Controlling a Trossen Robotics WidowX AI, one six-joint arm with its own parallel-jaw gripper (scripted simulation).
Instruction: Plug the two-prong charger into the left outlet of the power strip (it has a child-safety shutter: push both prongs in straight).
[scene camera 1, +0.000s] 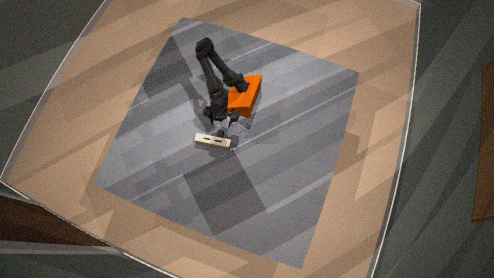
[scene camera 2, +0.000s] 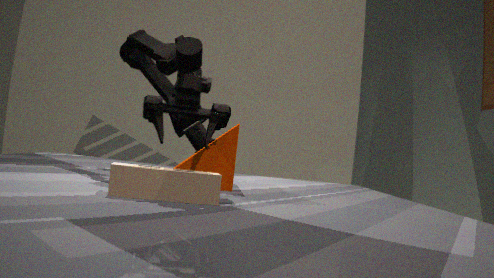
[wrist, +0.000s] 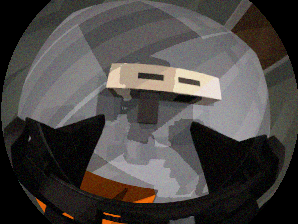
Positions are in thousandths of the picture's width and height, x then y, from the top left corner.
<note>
My gripper (scene camera 2: 373, 523) is open and holds nothing.
My gripper shows as well in the wrist view (wrist: 498, 551).
</note>
